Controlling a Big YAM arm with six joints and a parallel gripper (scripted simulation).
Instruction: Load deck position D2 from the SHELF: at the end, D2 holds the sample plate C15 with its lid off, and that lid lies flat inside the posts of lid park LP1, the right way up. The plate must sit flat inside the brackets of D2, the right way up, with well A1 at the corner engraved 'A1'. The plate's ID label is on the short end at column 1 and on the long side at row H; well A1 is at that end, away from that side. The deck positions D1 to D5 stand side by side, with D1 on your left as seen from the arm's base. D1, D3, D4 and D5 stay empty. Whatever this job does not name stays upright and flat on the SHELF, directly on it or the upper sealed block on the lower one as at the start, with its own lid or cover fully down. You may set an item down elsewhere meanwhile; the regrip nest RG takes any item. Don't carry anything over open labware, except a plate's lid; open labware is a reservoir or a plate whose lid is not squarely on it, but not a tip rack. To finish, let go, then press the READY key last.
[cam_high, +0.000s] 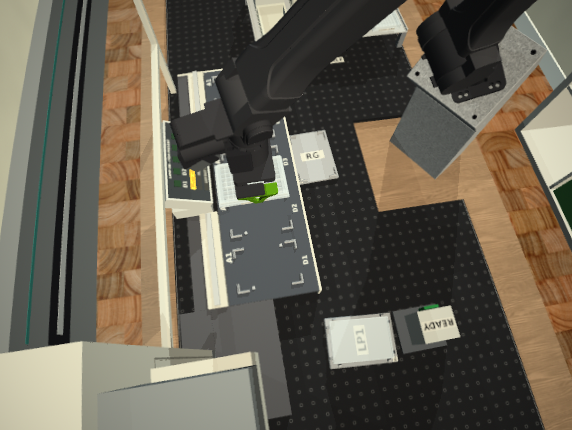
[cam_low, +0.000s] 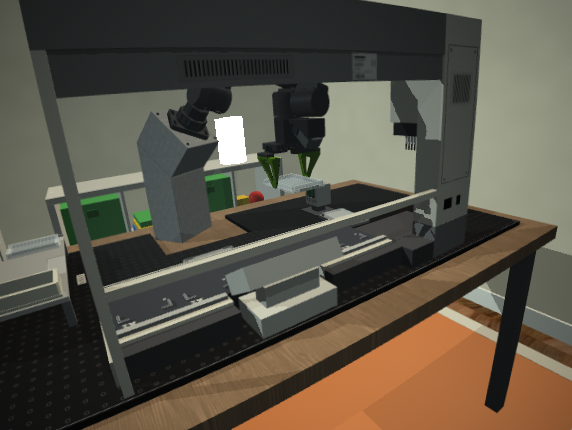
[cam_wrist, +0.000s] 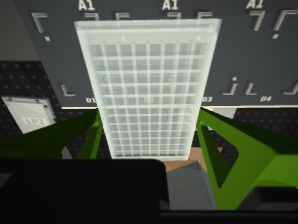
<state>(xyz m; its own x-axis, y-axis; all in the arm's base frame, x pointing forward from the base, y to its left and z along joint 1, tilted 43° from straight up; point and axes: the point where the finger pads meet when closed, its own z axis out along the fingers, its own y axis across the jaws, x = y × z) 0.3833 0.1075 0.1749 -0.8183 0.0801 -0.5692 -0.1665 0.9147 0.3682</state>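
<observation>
Now: the sample plate 10 mm ahead of my hand. Also, from my hand: lid park LP1: 270 mm to the left, 230 mm behind, 210 mm below; then clear plate lid: 270 mm to the left, 230 mm behind, 200 mm below; then regrip nest RG: 210 mm below, 180 mm to the right, 120 mm behind.
</observation>
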